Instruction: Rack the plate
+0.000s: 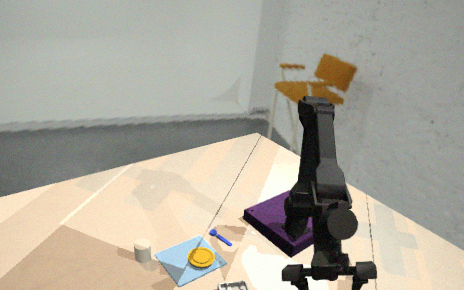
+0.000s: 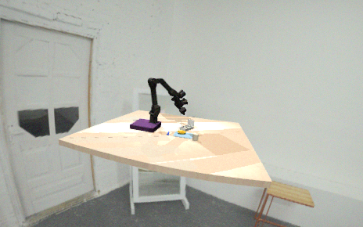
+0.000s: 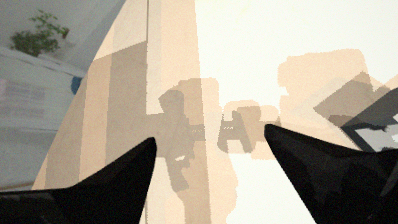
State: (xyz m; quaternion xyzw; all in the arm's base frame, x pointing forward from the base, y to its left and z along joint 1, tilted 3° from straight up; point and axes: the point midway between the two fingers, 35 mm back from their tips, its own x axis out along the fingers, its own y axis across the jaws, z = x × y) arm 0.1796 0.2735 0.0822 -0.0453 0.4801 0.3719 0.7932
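The yellow plate is 10 cm ahead of my gripper tip, 34 cm to the right of it and 10 cm below it. Also, from my gripper tip: grey dish rack (9 cm ahead, 17 cm to the right, 9 cm below); light blue mat (12 cm ahead, 36 cm to the right, 11 cm below); blue spoon (41 cm to the right, 11 cm below).
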